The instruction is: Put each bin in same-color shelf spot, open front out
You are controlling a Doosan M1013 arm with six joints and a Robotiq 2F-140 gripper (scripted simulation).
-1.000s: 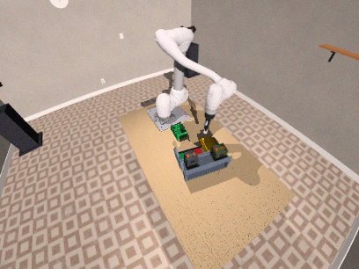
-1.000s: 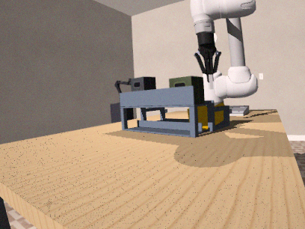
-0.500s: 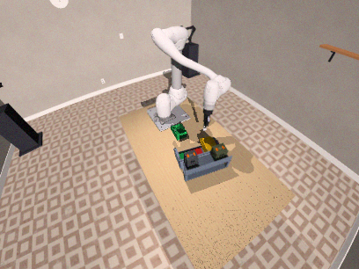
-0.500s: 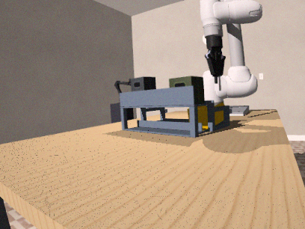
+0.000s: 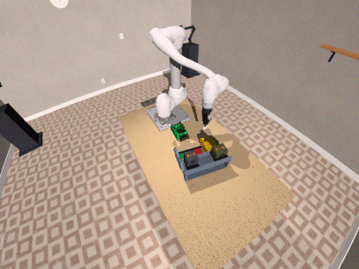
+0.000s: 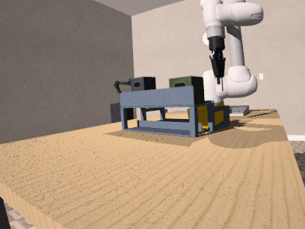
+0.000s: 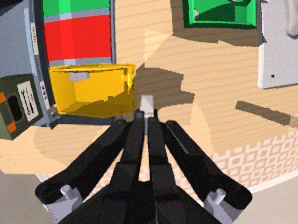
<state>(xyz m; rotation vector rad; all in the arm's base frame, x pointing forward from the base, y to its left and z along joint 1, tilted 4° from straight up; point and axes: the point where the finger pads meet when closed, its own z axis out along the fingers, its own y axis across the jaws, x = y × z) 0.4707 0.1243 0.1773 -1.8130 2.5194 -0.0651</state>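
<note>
Right now the yellow bin is 12 cm below my hand, 11 cm ahead of it and 3 cm to the right of it. Also, from my hand: dark box: 30 cm to the right, 18 cm ahead, 2 cm below; green bin: 21 cm behind, 14 cm below, 13 cm to the right.
</note>
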